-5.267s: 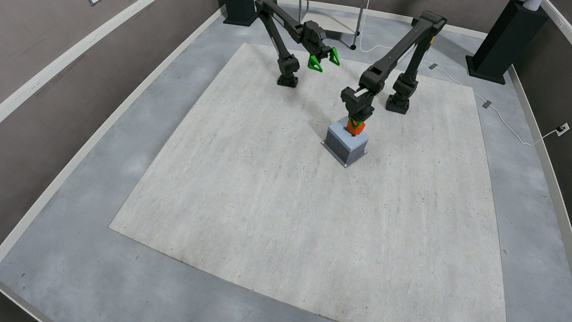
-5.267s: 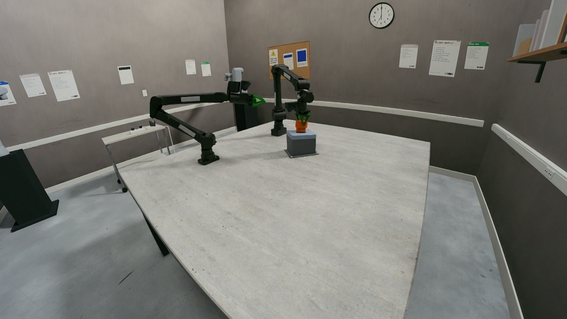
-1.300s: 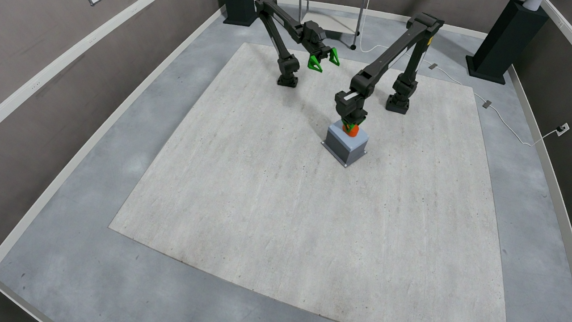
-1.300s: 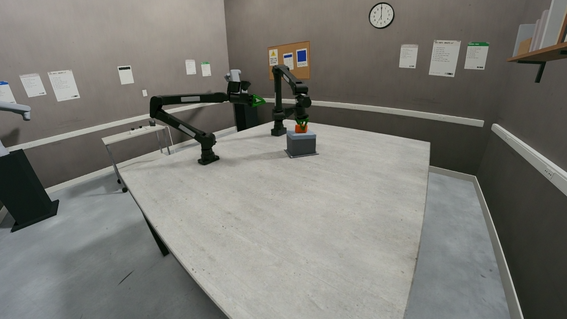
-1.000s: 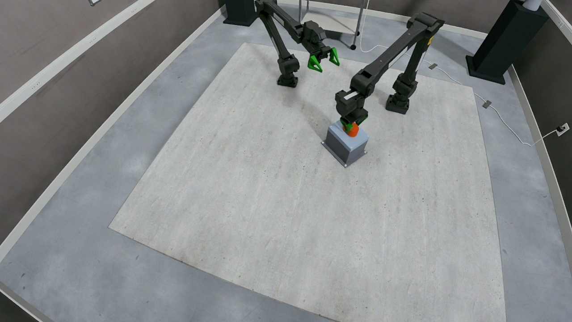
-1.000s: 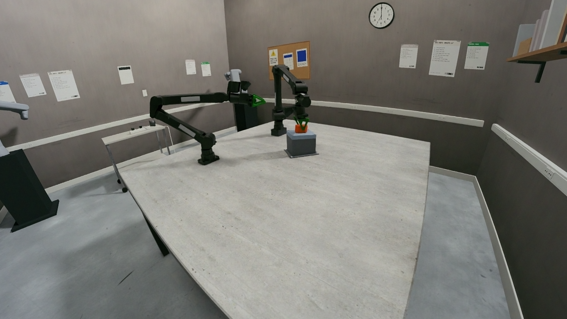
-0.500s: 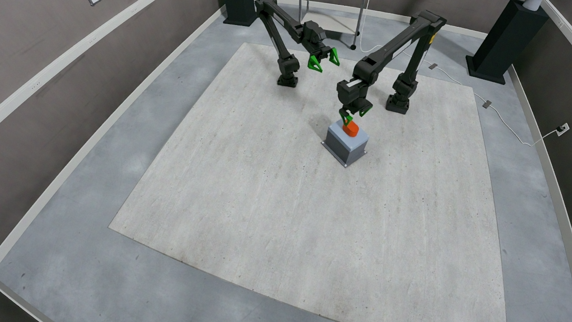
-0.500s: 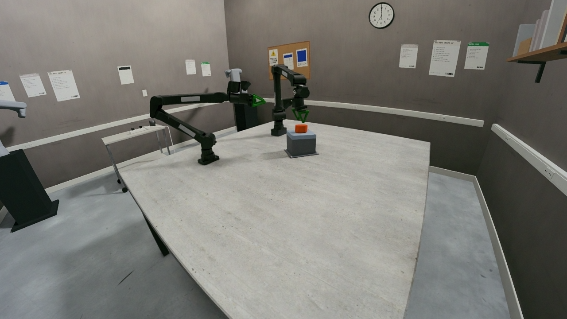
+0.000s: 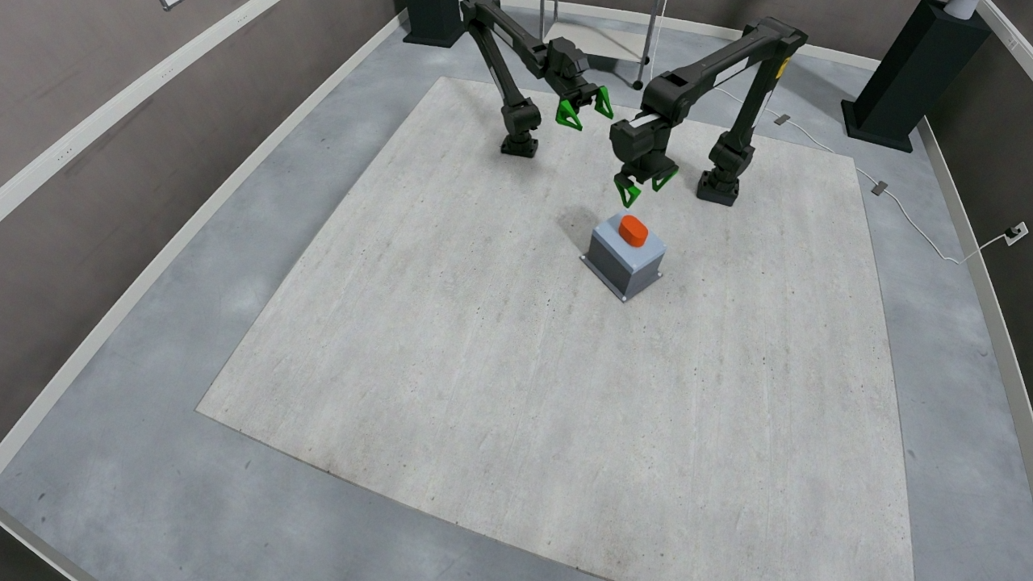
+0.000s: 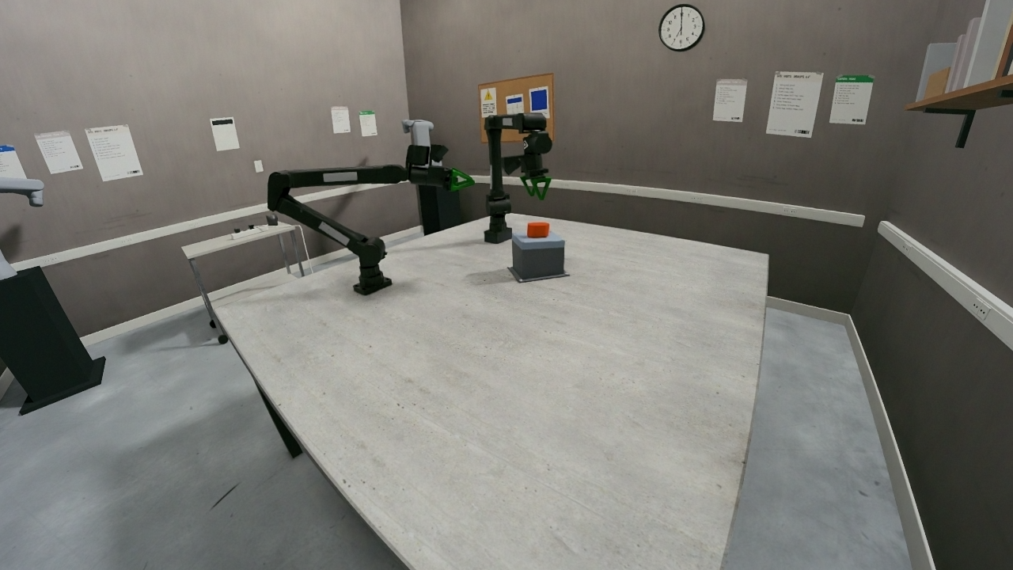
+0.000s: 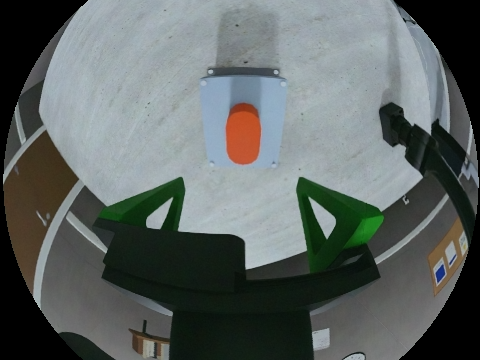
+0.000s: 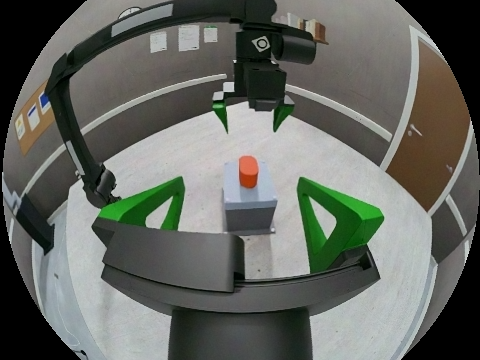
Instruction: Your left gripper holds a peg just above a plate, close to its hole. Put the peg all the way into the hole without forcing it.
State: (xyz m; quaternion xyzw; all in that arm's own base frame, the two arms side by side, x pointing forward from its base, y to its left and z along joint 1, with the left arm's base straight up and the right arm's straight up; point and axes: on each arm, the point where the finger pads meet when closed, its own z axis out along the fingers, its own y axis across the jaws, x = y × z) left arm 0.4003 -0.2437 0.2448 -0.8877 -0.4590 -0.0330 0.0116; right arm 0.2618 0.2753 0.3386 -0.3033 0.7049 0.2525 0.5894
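Note:
My left gripper is now 140 mm above the orange peg. Also, from my left hand: blue plate (160 mm below).

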